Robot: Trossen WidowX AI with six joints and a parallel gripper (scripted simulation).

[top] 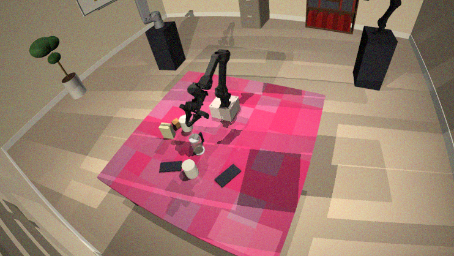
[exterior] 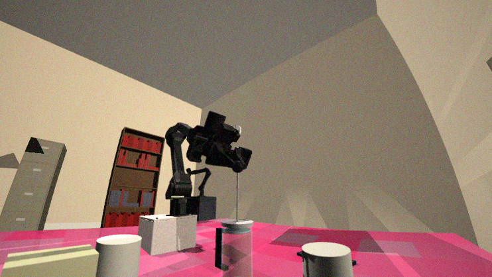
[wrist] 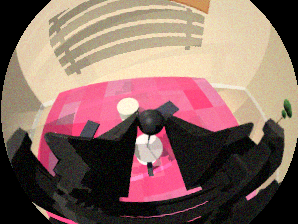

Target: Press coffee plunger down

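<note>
My gripper tip is 2 cm past the glass coffee press and 13 cm above it. Round my gripper tip: cream block: 7 cm behind, 27 cm to the right, 20 cm below.
</note>
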